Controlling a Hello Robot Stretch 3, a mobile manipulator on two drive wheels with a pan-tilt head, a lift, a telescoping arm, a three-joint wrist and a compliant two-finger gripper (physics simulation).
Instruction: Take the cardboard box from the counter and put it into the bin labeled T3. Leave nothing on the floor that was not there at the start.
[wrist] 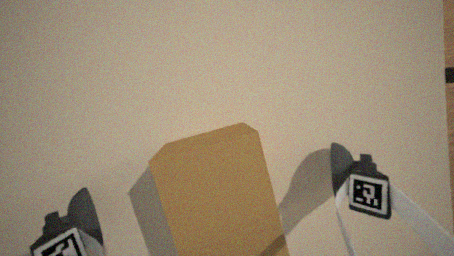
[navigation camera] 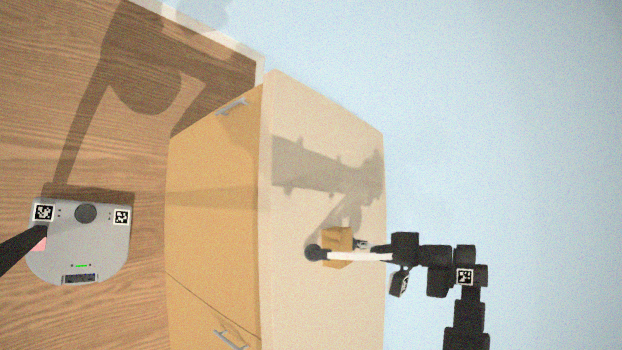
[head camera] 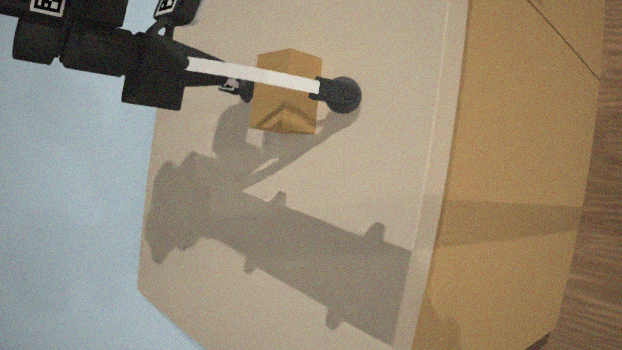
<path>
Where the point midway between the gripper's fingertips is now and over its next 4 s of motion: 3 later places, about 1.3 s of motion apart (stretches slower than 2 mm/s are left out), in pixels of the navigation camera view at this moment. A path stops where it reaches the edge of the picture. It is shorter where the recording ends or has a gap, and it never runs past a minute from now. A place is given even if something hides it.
My gripper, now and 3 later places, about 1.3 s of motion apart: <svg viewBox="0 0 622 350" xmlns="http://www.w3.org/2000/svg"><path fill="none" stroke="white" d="M329 247L323 248L341 249L346 250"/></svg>
</path>
